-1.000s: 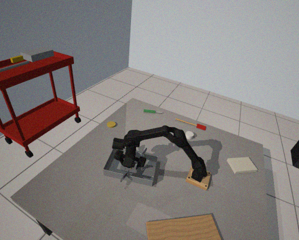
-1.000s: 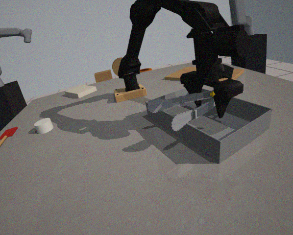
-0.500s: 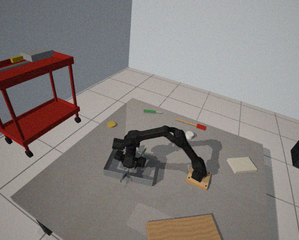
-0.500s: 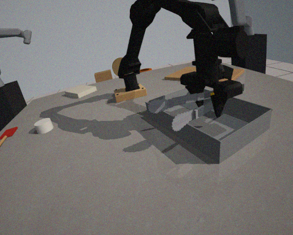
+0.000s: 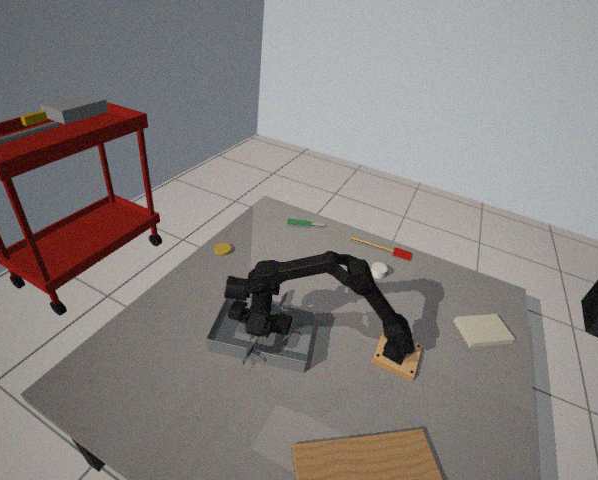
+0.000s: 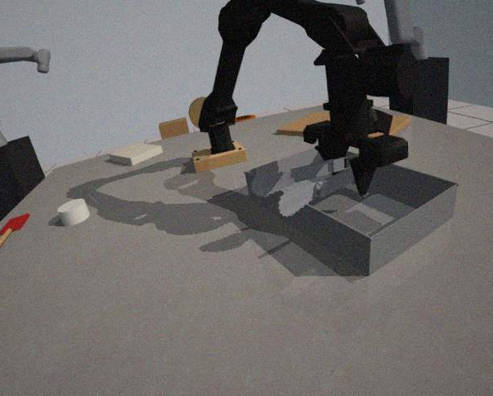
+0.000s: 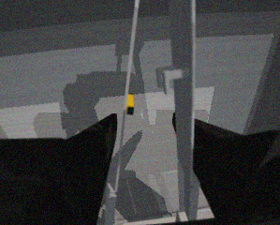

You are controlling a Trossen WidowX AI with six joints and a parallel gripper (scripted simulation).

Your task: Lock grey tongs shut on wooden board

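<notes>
My gripper tip is 20 mm to the left of the roasting tin. Also, from my gripper tip: wooden board 470 mm behind, 200 mm to the left, 20 mm below; then yellow piece 20 mm behind, 30 mm to the left, 40 mm above; then yellow disc 380 mm ahead, 280 mm to the right, 20 mm below.
</notes>
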